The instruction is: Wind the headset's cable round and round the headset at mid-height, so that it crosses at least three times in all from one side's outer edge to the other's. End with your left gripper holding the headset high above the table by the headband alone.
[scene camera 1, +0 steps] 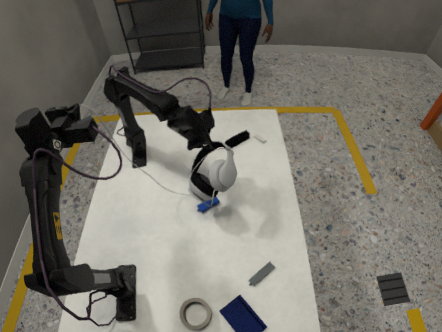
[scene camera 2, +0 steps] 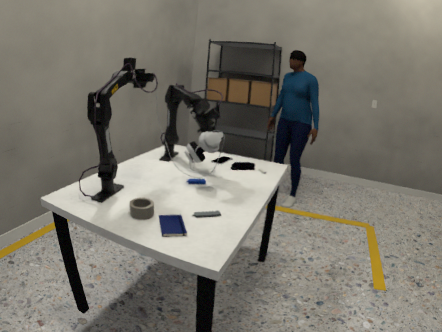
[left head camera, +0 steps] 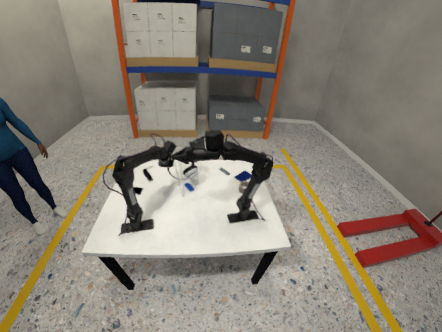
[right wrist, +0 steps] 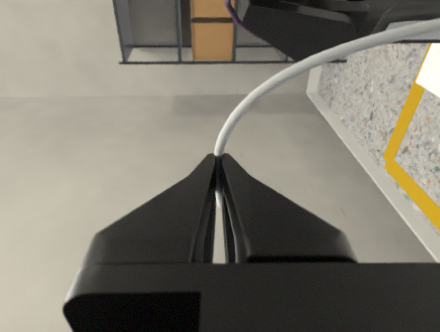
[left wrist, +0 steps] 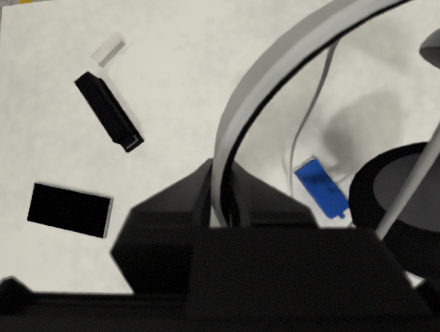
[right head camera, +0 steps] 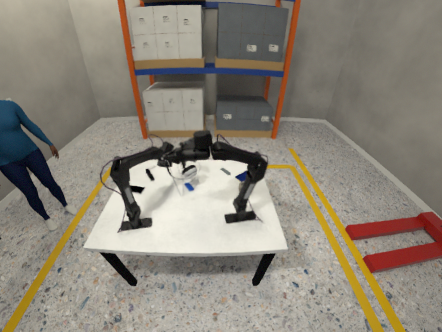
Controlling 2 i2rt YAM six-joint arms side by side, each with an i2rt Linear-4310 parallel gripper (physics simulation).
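Frame: origin at the left arm's base, x ahead, y left, z up, level; centimetres.
Seen in the pictures: left gripper, fingertip midpoint: (scene camera 1: 212,147) (left head camera: 168,165) (left wrist: 220,166) (right head camera: 167,165); right gripper, fingertip midpoint: (scene camera 1: 77,104) (left head camera: 170,156) (right wrist: 218,166) (right head camera: 161,157); left arm's base, origin of the base link: (scene camera 1: 139,152) (scene camera 2: 169,156) (left head camera: 137,226) (right head camera: 136,224); right arm's base, origin of the base link: (scene camera 1: 126,292) (scene camera 2: 108,193) (left head camera: 242,217) (right head camera: 240,217).
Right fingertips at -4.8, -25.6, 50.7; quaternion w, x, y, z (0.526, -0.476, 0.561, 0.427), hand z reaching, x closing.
Pixels of each thing's top centre, then the offset from my right fingertips to it, as dx, dy, dz. "*": a spot on its surface instead.
- nearer strand, surface spot: (left wrist: 412,175) * +36.4, -5.1, -26.4
- black object, middle of its top: (left wrist: 99,107) (scene camera 1: 236,136) (scene camera 2: 243,162) +52.8, +19.6, -46.7
- black flat rectangle, surface spot: (left wrist: 70,210) * +38.1, +30.3, -49.9
- small white block, middle of its top: (left wrist: 105,48) +64.6, +18.5, -49.5
- tape ring, middle of its top: (scene camera 1: 195,313) (scene camera 2: 141,203) (left head camera: 246,185) +21.0, -52.2, -45.9
- navy notebook, middle of its top: (scene camera 1: 243,319) (scene camera 2: 172,223) (right head camera: 244,176) (left head camera: 243,176) +35.5, -57.0, -49.5
- grey bar, middle of its top: (scene camera 1: 261,274) (scene camera 2: 206,213) +45.4, -43.9, -49.7
The white-and-black headset (left head camera: 190,172) (right head camera: 189,171) (scene camera 1: 223,175) (scene camera 2: 211,141) hangs tilted above the table. My left gripper (left wrist: 220,166) is shut on its headband (left wrist: 260,85), above the ear cups. My right gripper (right wrist: 218,166) is shut on the thin white cable (right wrist: 300,65) (scene camera 1: 152,178), high and to the left of the headset in scene camera 1. The cable sags from there to the headset's lower part. In the left wrist view one strand (left wrist: 312,102) runs beyond the headset and a nearer strand (left wrist: 412,175) passes an ear cup. The number of crossings cannot be told.
A blue object (scene camera 1: 208,205) (left wrist: 322,187) lies below the headset. A black object (left wrist: 107,110), a black flat rectangle (left wrist: 70,210) and a small white block (left wrist: 107,49) lie nearby. A tape ring (scene camera 2: 142,208), a navy notebook (scene camera 2: 172,225) and a grey bar (scene camera 2: 207,214) lie farther off.
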